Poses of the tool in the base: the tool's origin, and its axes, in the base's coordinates. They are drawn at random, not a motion.
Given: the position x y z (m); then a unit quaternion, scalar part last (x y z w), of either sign.
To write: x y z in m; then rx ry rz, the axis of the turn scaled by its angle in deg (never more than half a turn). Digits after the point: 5 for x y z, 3 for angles.
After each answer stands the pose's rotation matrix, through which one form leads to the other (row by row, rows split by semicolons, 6 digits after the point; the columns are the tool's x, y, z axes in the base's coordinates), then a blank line. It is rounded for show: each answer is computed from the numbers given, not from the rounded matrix.
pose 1, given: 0.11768 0.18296 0.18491 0.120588 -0.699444 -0.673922 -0.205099
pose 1, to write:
0.11768 0.18296 0.18491 -19.261 111.719 107.642
-0.886786 -0.445131 0.124377; 0.107752 0.062575 0.992207; -0.449444 0.893277 -0.007527

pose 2, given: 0.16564 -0.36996 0.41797 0.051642 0.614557 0.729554 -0.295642
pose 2, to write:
0.16564 -0.36996 0.41797 -7.871 -93.672 -111.200
-0.819858 0.494847 -0.288026; -0.367900 -0.069831 0.927240; 0.438729 0.866170 0.239306

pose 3, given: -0.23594 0.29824 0.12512 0.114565 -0.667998 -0.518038 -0.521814
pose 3, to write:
-0.23594 0.29824 0.12512 -15.725 91.690 71.107
-0.429170 -0.693698 0.578444; 0.387581 0.437023 0.811660; -0.815840 0.572534 0.081307

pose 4, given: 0.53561 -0.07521 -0.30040 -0.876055 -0.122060 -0.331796 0.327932
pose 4, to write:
0.53561 -0.07521 -0.30040 -131.416 -18.310 -49.772
0.750025 0.431476 0.501289; -0.003751 -0.755124 0.655572; 0.661399 -0.493575 -0.564744

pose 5, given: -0.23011 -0.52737 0.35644 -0.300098 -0.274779 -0.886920 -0.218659
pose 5, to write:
-0.23011 -0.52737 0.35644 47.589 43.574 140.645
-0.724259 -0.222945 0.652491; 0.552787 -0.753370 0.356175; 0.412160 0.618652 0.668876

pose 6, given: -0.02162 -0.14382 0.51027 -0.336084 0.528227 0.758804 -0.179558
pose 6, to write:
-0.02162 -0.14382 0.51027 54.427 -85.543 -122.884
-0.709613 -0.082559 -0.699738; -0.627555 -0.377471 0.680948; -0.320349 0.922334 0.216048

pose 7, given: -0.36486 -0.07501 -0.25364 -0.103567 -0.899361 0.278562 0.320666
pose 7, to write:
-0.36486 -0.07501 -0.25364 -15.591 -135.393 41.936
-0.772894 0.007638 -0.634489; 0.364939 0.823354 -0.434635; 0.519089 -0.567477 -0.639153

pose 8, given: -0.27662 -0.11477 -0.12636 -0.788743 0.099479 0.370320 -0.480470
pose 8, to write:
-0.27662 -0.11477 -0.12636 110.232 -13.903 -51.755
0.705934 0.198929 -0.679768; -0.512782 -0.518505 -0.684257; -0.488581 0.831613 -0.264023

